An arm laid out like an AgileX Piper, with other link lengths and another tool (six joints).
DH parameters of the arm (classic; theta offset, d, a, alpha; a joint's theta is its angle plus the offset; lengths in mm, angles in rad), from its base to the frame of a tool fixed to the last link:
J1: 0 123 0 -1.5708
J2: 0.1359 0 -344.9 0
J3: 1.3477 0 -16.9 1.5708
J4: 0 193.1 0 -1.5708
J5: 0 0 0 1.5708
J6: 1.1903 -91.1 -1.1 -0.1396
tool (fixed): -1.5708 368.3 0 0
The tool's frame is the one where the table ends.
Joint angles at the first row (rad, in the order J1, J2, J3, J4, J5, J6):
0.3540 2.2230 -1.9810 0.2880 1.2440 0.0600
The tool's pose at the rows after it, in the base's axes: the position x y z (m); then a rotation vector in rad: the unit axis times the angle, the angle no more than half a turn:
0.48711 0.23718 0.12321 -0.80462 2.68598 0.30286
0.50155 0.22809 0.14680 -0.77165 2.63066 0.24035
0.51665 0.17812 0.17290 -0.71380 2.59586 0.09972
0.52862 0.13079 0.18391 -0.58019 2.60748 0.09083
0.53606 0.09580 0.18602 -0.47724 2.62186 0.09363
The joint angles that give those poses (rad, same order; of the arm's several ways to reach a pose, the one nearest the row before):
0.3540 2.2160 -2.0850 0.1650 1.3300 0.1210
0.3530 2.1930 -2.1290 0.1180 1.3300 0.1460
0.3000 2.1370 -2.1230 0.0260 1.3300 0.1450
0.2030 2.1150 -2.1191 0.0420 1.3301 0.1450
0.1280 2.1120 -2.1191 0.0620 1.3300 0.1450

